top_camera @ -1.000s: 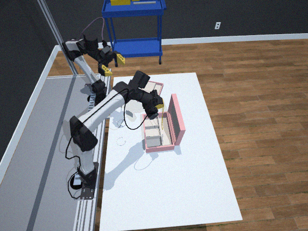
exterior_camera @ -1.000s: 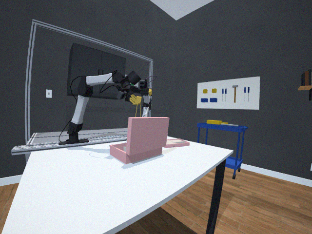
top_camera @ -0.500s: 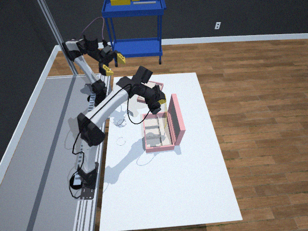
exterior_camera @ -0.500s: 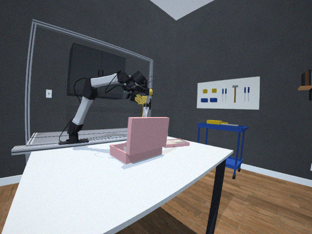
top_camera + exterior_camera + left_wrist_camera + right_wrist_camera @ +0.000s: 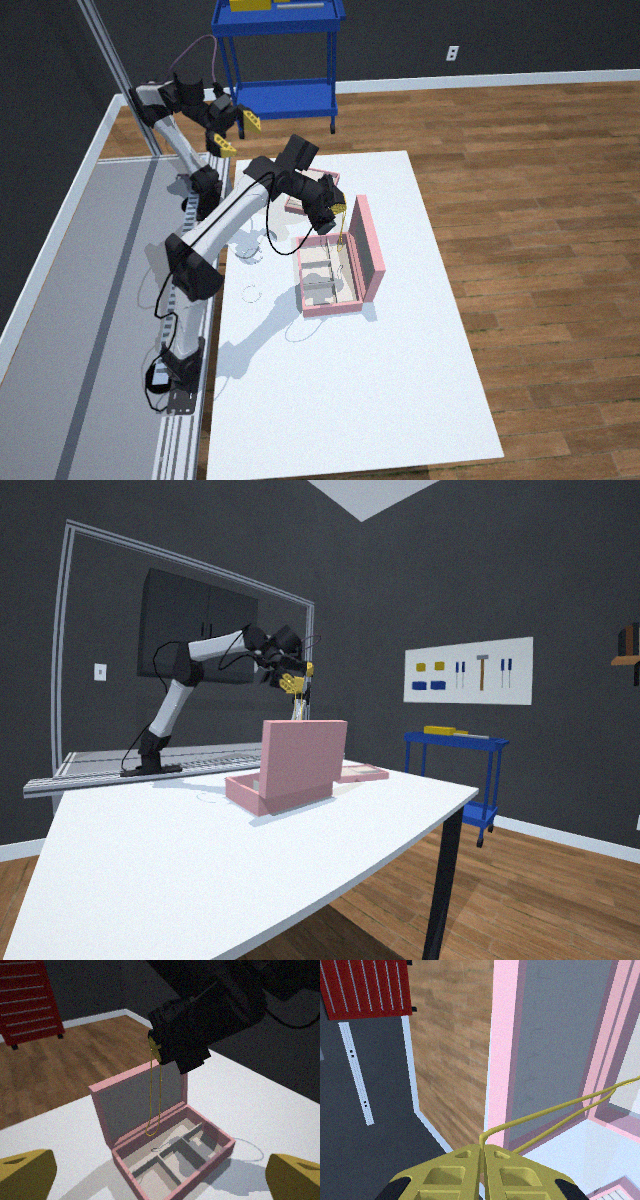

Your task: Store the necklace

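Now: the pink jewelry box 20 mm behind my right hand, 20 mm to the right of it and 190 mm below it. Also, from my right hand: thin pale ring: 280 mm behind, 60 mm to the right, 300 mm below.
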